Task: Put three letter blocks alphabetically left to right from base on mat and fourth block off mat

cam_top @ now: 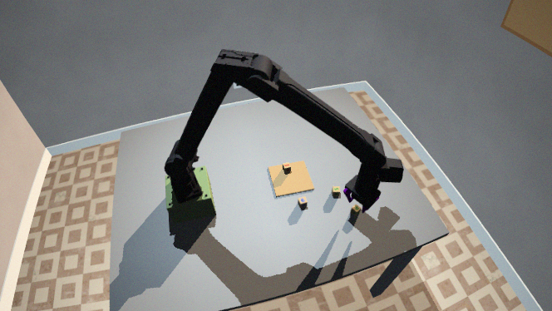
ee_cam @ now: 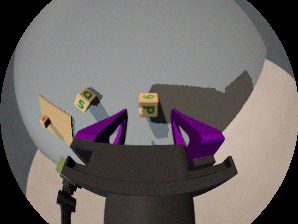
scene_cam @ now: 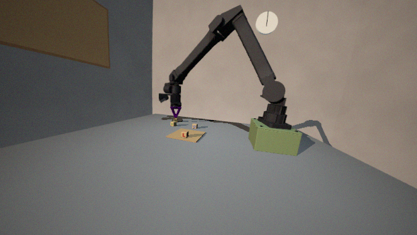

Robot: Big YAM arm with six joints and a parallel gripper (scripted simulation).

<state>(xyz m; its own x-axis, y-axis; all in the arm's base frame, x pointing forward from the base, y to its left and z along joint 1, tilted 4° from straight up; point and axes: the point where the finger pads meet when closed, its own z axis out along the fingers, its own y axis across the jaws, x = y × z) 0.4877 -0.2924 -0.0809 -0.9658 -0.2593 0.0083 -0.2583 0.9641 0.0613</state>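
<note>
My gripper is now 30 mm above the block. The rest, counted from my hand: tan mat (240 mm to the left, 120 mm behind, 40 mm below).
</note>
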